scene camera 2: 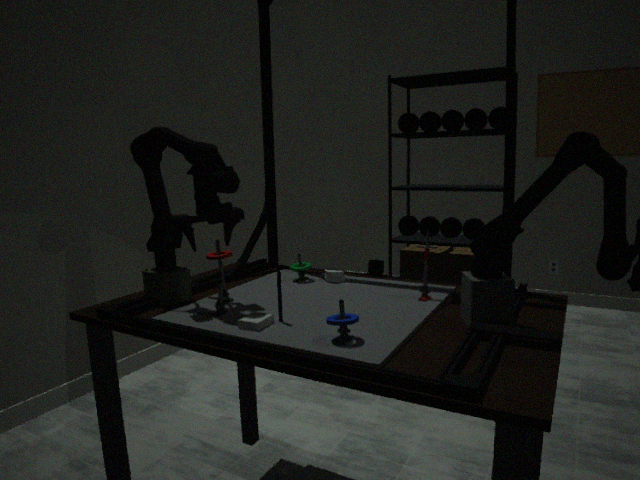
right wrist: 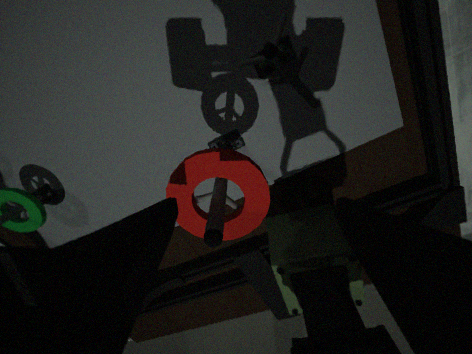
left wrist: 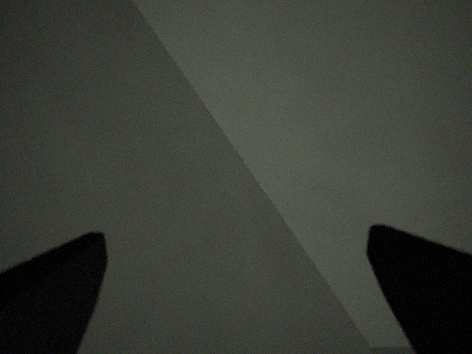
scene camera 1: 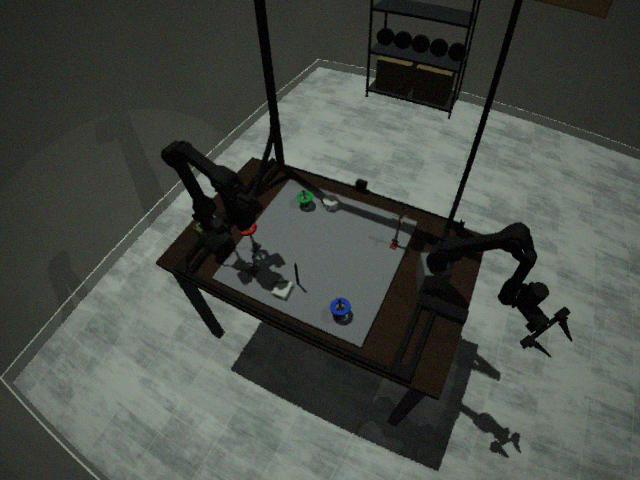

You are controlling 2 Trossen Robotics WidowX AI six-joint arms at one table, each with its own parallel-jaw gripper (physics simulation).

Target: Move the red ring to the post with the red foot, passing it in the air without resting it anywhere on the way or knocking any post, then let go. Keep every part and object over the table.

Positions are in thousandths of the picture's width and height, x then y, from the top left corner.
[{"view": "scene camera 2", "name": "my right gripper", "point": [330, 518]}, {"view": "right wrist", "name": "my right gripper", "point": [543, 581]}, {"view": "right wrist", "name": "red ring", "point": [459, 459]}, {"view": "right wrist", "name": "tall post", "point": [452, 665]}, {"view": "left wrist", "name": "my left gripper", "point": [507, 688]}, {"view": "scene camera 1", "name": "my left gripper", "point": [877, 728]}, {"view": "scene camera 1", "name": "my right gripper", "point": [377, 476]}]
